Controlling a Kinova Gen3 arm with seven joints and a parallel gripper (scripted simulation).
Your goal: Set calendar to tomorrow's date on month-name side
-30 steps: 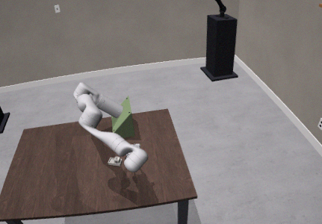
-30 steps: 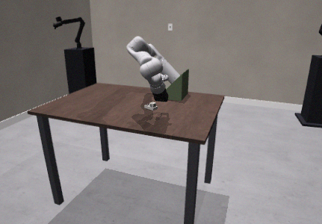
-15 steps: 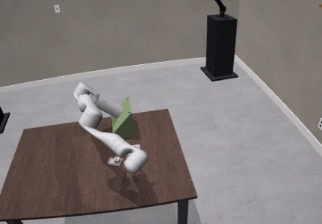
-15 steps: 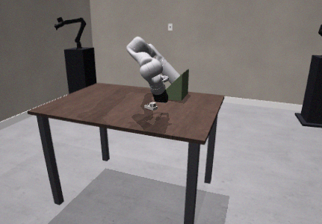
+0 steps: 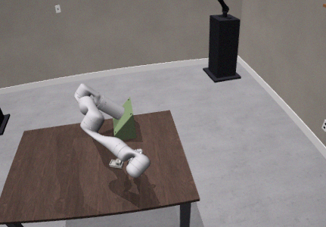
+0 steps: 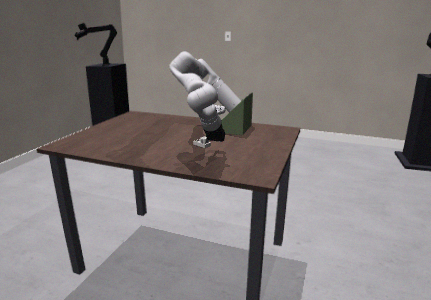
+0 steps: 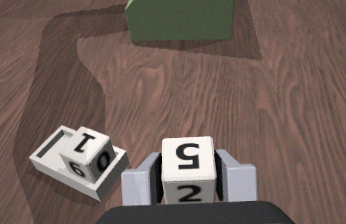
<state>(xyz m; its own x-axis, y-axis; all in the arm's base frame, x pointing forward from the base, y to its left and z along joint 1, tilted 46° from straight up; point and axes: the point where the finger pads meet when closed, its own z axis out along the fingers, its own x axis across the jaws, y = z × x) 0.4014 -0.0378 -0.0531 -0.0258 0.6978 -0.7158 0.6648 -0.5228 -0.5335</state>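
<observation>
My hand is 50 mm past the white cube, 80 mm to the left of it and 40 mm above it. Also, from my hand: white calendar tray 60 mm behind, 100 mm to the right, 60 mm below; then digit cube 10 mm behind, 10 mm below.
</observation>
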